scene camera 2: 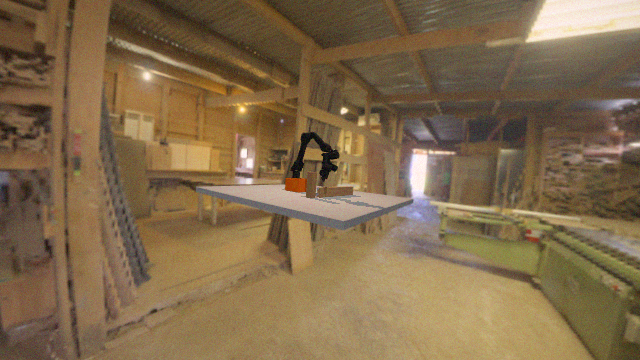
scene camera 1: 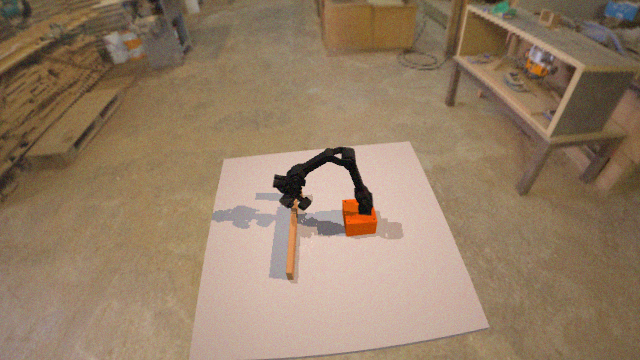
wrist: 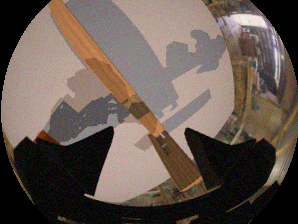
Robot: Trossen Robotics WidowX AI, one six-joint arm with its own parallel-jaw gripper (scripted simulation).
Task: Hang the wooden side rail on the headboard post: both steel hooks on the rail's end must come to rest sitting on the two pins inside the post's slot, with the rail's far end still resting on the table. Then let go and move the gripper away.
Scene:
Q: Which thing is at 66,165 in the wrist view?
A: My gripper.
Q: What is my gripper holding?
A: Nothing.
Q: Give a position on an upright headboard post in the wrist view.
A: At 185,174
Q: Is my gripper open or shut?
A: Open.

